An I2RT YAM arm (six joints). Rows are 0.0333 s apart.
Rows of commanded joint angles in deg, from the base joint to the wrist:
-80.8, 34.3, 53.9, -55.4, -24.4, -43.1
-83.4, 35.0, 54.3, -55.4, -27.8, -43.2
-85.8, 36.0, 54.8, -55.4, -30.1, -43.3
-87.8, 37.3, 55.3, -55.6, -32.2, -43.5
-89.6, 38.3, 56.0, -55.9, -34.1, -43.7
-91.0, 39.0, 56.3, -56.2, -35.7, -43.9
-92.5, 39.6, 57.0, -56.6, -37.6, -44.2
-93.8, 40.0, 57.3, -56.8, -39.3, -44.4
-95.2, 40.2, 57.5, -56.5, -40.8, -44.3
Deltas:
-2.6, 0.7, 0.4, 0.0, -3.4, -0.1
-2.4, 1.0, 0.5, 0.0, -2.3, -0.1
-2.0, 1.3, 0.5, -0.2, -2.1, -0.2
-1.8, 1.0, 0.7, -0.3, -1.9, -0.2
-1.4, 0.7, 0.3, -0.3, -1.6, -0.2
-1.5, 0.6, 0.7, -0.4, -1.9, -0.3
-1.3, 0.4, 0.3, -0.2, -1.7, -0.2
-1.4, 0.2, 0.2, 0.3, -1.5, 0.1

